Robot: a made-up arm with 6 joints. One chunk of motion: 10 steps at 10 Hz.
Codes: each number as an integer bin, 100 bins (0 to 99) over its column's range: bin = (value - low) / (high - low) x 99, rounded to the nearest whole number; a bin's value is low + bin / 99 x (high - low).
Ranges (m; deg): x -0.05..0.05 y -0.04..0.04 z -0.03..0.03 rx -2..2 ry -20..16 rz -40..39
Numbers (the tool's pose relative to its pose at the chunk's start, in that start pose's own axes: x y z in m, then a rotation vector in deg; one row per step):
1: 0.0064 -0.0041 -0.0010 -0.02 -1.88 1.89
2: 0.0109 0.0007 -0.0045 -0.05 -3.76 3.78
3: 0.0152 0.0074 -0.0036 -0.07 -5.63 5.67
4: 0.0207 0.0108 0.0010 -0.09 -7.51 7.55
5: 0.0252 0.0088 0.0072 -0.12 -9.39 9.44
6: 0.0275 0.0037 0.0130 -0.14 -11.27 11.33
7: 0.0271 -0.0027 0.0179 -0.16 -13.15 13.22
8: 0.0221 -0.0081 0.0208 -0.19 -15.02 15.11
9: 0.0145 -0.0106 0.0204 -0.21 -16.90 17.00
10: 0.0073 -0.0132 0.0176 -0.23 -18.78 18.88
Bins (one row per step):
1: 56 44 48 49 50 52
2: 60 50 42 48 45 55
3: 65 59 44 48 40 57
4: 70 63 51 47 34 60
5: 74 60 61 47 29 62
6: 77 54 71 46 24 64
7: 76 46 79 46 19 67
8: 71 39 84 45 14 69
9: 64 36 83 44 9 71
10: 57 33 79 44 3 74

